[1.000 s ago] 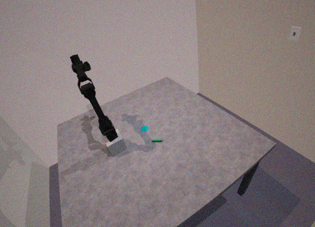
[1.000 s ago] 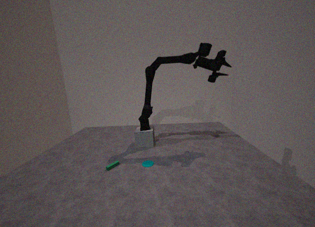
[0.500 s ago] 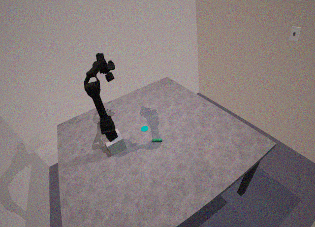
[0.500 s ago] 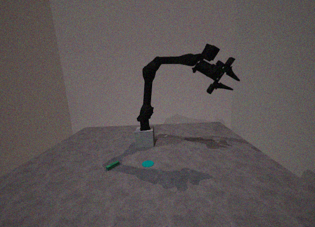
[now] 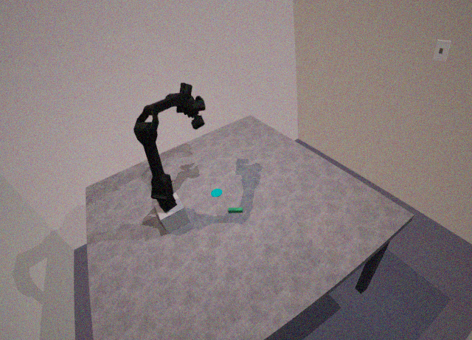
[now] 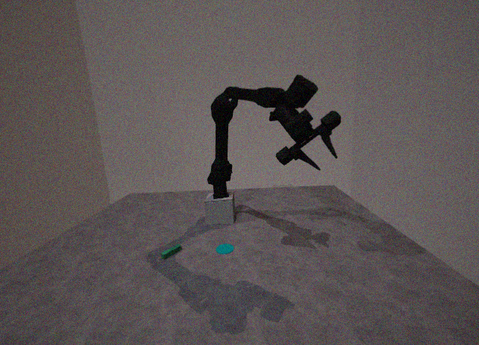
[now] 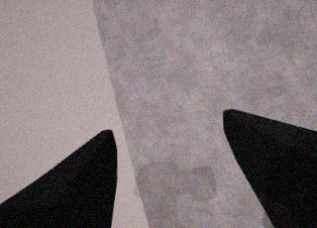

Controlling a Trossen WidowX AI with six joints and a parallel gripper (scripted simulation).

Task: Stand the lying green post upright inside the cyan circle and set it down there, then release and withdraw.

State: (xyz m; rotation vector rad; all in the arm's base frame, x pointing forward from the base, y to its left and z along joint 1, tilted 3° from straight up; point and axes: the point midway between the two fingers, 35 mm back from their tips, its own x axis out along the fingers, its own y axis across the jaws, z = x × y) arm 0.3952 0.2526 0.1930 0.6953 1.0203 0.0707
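Now: gripper tip 440 mm to the left of the green post, 280 mm above it and 170 mm past it. Also, from my gripper tip: cyan circle: 290 mm below, 270 mm to the right, 160 mm behind.
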